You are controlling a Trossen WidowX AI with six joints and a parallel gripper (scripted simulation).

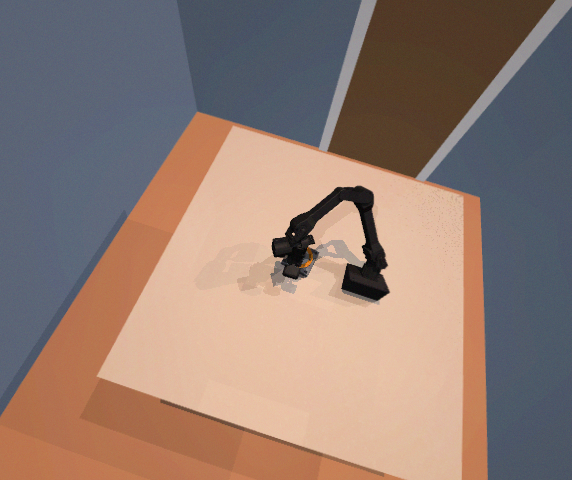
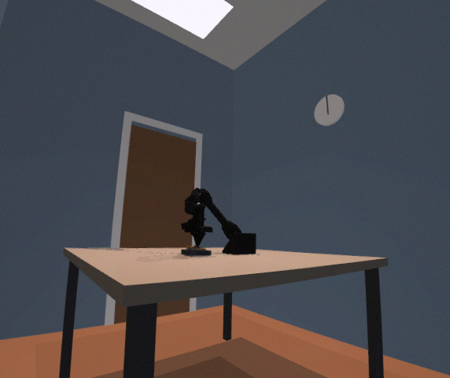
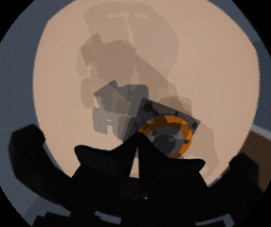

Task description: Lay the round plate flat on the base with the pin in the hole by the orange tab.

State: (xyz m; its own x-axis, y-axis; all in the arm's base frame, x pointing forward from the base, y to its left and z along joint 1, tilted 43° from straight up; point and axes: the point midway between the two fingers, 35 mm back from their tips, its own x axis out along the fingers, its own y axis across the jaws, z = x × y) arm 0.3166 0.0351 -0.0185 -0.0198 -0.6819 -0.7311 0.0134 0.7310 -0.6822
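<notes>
My gripper tip is now 10 mm past the plate, 30 mm to the left of it and 10 mm above it. From my gripper tip the other things lie so: base: 20 mm behind, 50 mm to the right, 20 mm below.
</notes>
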